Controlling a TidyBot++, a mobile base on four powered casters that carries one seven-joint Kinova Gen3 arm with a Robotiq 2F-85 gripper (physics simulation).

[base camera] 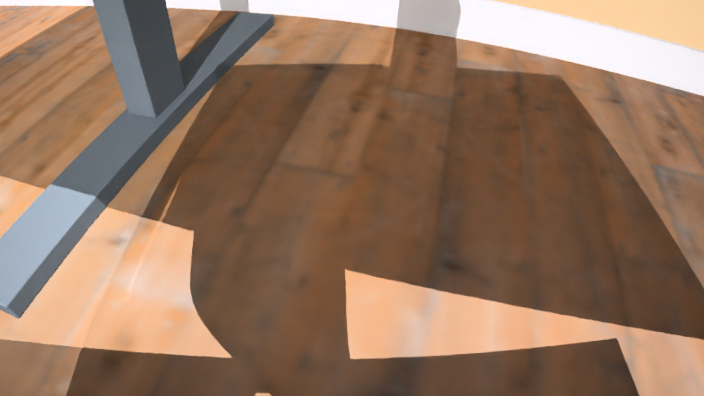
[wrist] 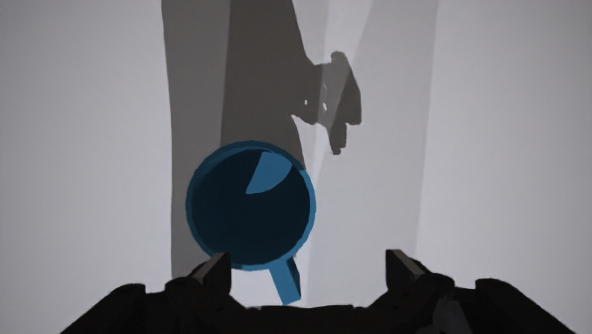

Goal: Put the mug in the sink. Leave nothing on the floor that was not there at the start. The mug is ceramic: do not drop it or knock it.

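Frame: origin at the arm's base, x back, y right, z up, level; centimetres.
Where they show: gripper, fingertip midpoint: [wrist: 307,268].
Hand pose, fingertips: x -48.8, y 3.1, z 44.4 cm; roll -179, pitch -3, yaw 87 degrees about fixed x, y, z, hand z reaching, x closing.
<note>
Things, the pixels of their top centre, and the offset from my fingertips. "spot": a spot on its surface instead. Level surfaces: height alone.
- blue mug at its top centre: [wrist: 259,228] dx -1.6, dy -3.0, dz -4.0 cm
- pale surface at its surface level: dz -12.0 cm
- grey metal leg at a spot on its surface: [base camera: 142,60] spot: dx -9.3, dy -27.7, dz -72.7 cm
- wooden floor at its surface level: dz -84.0 cm
A blue mug [wrist: 250,207] stands upright on a pale surface [wrist: 490,150] in the wrist view, seen from above, left of the middle. Its handle [wrist: 285,285] points down in the view, slightly right, toward the gap between the fingers. My gripper [wrist: 307,268] is open with its fingers wide apart. It is above the mug, and its left finger overlaps the mug's lower left rim in the view. The handle shows between the fingers, nearer the left one. How far the fingertips are above the mug is hard to tell. The sink does not show in the base camera view.
In the base camera view a grey metal leg [base camera: 142,60] rises from a long grey foot [base camera: 125,145] on the wooden floor [base camera: 320,210] at the left. A white baseboard [base camera: 550,45] and a yellow wall [base camera: 640,20] are at the back. Arm and gripper shadows fall across the pale surface.
</note>
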